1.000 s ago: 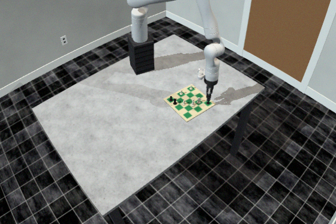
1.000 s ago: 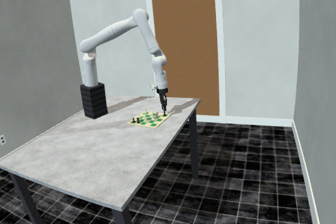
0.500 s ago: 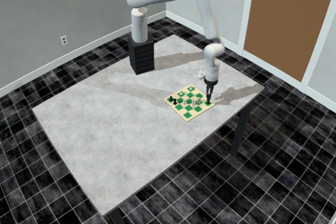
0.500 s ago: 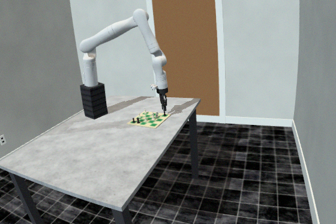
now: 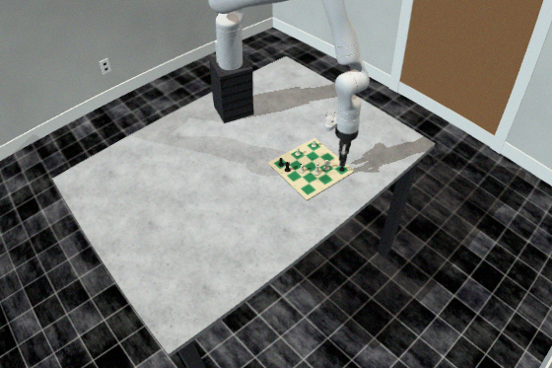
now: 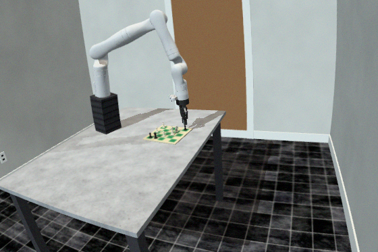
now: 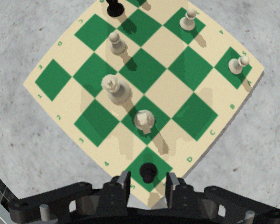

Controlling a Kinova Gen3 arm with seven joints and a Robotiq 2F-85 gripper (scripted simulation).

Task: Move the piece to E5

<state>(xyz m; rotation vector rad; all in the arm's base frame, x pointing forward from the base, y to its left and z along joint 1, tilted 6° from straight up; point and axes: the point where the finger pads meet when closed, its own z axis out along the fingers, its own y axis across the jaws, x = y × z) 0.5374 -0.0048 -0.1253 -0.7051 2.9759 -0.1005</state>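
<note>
Now: the cream chessboard 9 cm behind my hand, 6 cm to the right of it and 6 cm below it.
</note>
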